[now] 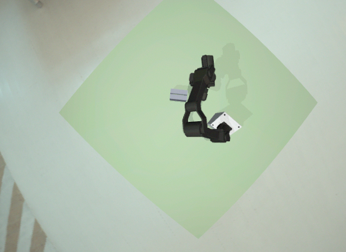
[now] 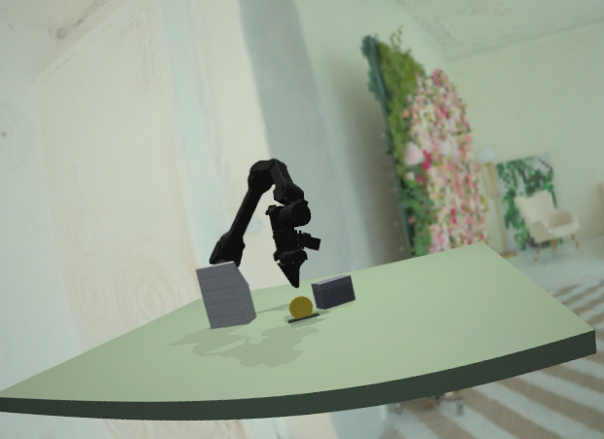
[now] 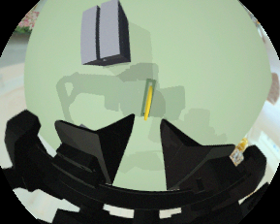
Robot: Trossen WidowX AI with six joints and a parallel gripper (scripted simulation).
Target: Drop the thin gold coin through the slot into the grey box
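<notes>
My gripper tip is 60 mm above the coin.
</notes>
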